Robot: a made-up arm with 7 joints.
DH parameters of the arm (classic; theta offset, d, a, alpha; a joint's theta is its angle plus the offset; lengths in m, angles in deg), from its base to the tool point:
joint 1: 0 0.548 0 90
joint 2: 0 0.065 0 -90
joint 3: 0 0.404 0.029 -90
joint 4: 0 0.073 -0.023 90
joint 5: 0 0.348 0 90
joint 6: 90 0.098 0.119 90
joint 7: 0 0.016 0 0
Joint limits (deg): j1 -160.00..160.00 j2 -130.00..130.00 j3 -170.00..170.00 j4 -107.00..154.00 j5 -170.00..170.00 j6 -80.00..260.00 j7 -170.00..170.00
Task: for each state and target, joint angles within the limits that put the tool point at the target. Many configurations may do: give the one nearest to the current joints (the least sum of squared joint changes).
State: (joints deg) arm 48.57 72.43 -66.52 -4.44 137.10 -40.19 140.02
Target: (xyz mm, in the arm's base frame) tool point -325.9 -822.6 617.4
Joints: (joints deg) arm 60.04 98.11 -78.92 7.36 135.53 -15.79 140.02
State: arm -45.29 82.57 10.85 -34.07 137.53 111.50 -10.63
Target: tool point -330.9 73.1 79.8
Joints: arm -27.66 114.95 14.50 -96.10 128.95 120.67 -10.63
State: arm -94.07 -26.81 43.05 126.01 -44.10 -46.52 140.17
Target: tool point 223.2 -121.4 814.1
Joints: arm -77.10 21.06 57.52 124.88 -42.98 -62.96 140.17
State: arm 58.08 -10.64 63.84 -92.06 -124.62 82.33 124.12
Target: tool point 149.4 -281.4 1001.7
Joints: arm 63.06 -24.63 62.57 -94.55 -123.88 86.76 124.12
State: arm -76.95 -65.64 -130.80 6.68 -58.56 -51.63 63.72
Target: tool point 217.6 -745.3 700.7
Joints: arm -76.04 -79.44 -132.55 -5.53 -61.80 -59.84 63.72
